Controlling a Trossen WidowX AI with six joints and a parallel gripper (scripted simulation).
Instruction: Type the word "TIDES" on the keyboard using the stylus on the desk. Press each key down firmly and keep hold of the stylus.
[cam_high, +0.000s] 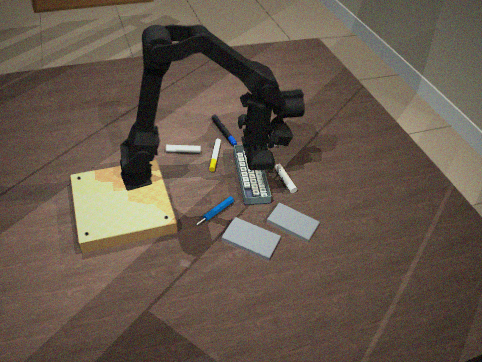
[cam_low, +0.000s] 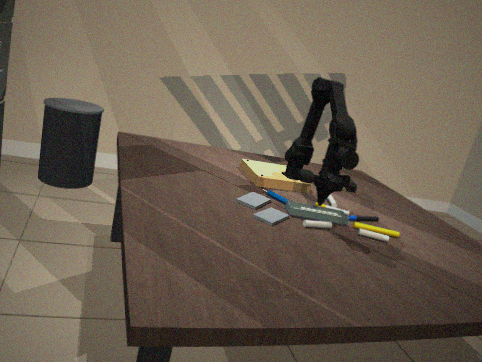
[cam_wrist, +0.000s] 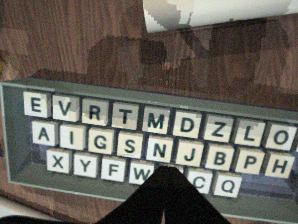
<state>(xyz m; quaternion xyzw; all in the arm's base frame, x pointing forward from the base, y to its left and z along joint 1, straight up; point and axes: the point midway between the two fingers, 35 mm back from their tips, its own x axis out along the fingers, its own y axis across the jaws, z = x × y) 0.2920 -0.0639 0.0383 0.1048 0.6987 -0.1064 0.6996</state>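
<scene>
My gripper tip is now 160 mm past the blue stylus, 90 mm to the left of it and 30 mm above it. From my gripper tip the other things lie so: blue-capped black pen (170 mm to the left, 30 mm below, 10 mm ahead); grey stylus tip (190 mm behind, 100 mm to the right, 30 mm below).
</scene>
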